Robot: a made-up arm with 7 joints. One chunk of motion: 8 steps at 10 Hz.
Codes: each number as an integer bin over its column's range. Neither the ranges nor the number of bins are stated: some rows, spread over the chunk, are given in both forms.
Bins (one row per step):
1: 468 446 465 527 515 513
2: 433 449 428 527 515 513
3: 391 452 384 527 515 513
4: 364 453 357 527 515 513
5: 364 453 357 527 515 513
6: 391 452 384 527 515 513
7: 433 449 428 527 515 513
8: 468 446 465 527 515 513
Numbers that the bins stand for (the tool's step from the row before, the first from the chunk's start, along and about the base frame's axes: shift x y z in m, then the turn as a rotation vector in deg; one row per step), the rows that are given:
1: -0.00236 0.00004 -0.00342 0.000 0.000 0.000
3: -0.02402 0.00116 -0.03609 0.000 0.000 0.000
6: -0.02402 0.00116 -0.03609 0.000 0.000 0.000
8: -0.00236 0.00004 -0.00342 0.000 0.000 0.000
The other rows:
2: -0.01221 0.00060 -0.01834 0.000 0.000 0.000
4: -0.03161 0.00134 -0.04698 0.000 0.000 0.000
5: -0.03161 0.00134 -0.04698 0.000 0.000 0.000
7: -0.01221 0.00060 -0.01834 0.000 0.000 0.000

